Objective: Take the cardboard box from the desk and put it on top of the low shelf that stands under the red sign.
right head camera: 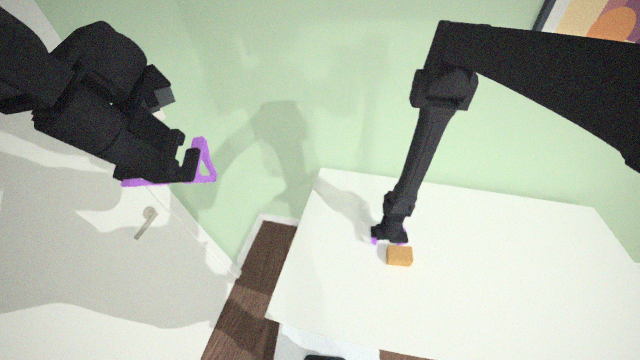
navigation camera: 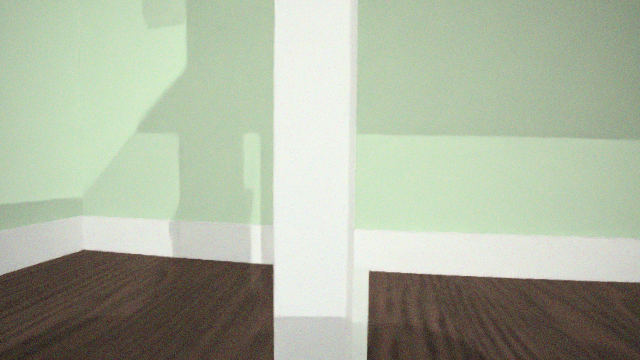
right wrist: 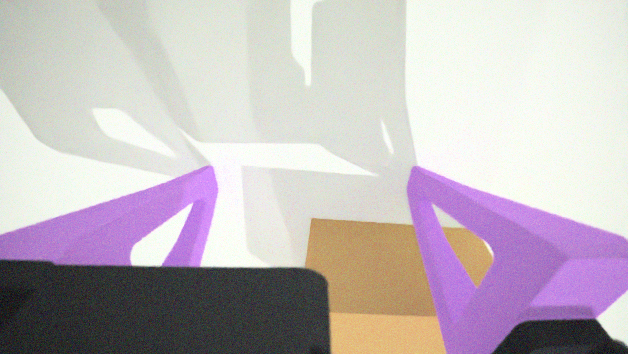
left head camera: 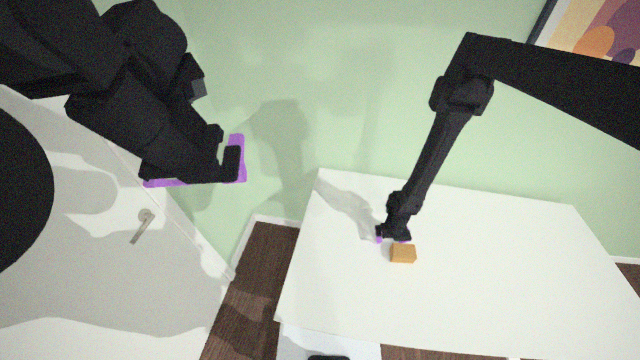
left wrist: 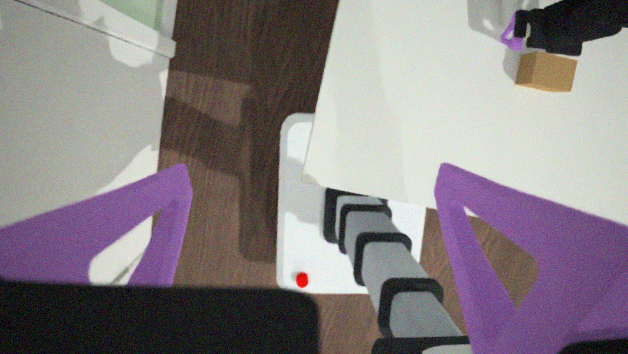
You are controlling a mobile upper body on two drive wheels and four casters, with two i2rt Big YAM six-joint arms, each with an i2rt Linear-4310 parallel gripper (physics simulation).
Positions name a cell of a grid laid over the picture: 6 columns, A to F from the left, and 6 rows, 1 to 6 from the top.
Scene:
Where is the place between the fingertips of my right gripper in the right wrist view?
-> At C4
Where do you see a white desk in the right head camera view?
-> E5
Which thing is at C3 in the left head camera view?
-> My left gripper.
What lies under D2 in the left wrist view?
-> A white desk.

